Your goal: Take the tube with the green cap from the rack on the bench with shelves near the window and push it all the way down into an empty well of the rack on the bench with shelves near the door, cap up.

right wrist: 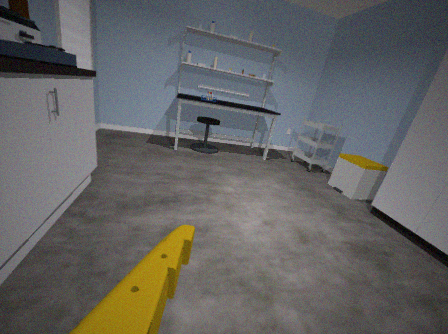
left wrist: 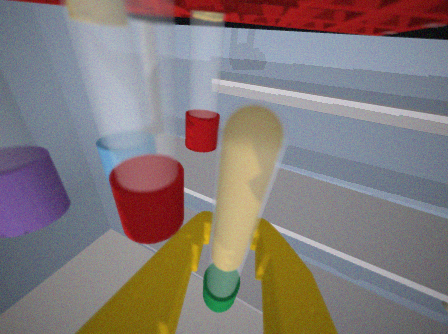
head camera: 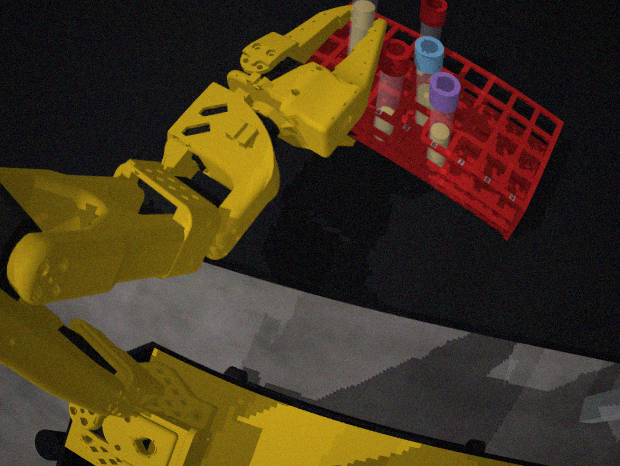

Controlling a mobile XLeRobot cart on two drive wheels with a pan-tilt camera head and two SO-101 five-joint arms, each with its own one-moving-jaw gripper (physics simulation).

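Places are measured from the left arm's base along level axes (x ahead, y left, z up), in centimetres.
Where they show: left hand at its tool point: (left wrist: 212, 223) (head camera: 376, 22); right hand at its tool point: (right wrist: 192, 240); left arm's base at its link origin: (head camera: 125, 420).
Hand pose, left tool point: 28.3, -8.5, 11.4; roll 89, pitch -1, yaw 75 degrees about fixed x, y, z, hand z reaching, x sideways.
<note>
Each offset is from my left tool point to the top centre of the thing, as dx, dy, dz. "spot": to the spot under its first point. Level surfaces: height alone.
My left gripper (head camera: 368, 16) (left wrist: 234, 221) is shut on the tube with the green cap @(-0.1, +0.8, +6.2) (head camera: 361, 25) (left wrist: 242, 190). In the left wrist view its green cap lies between the jaws and its rounded bottom points toward the red rack @(+1.1, -4.1, -6.9) (head camera: 451, 187) (left wrist: 320, 15). In the head camera the tube is at the rack's upper left part, its cap cut off by the picture's top; whether its bottom is in a well is hidden. The tube looks upright or slightly tilted. My right gripper (right wrist: 188, 231) shows one notched jaw, fully open, far from the rack.
Beside the held tube, two red-capped tubes @(spot: -1.8, -1.7, -0.7) (head camera: 395, 55) @(spot: +3.6, -3.1, -0.9) (head camera: 433, 12), a blue-capped tube @(+0.0, -3.7, -0.7) (head camera: 429, 54) and a purple-capped tube @(-2.6, -5.2, -0.7) (head camera: 444, 92) stand in the rack. Shelves (left wrist: 360, 195) rise behind. The right wrist view shows a far bench @(dz -12.6) (right wrist: 235, 104) with a blue rack (right wrist: 209, 99), and a stool (right wrist: 208, 121).
</note>
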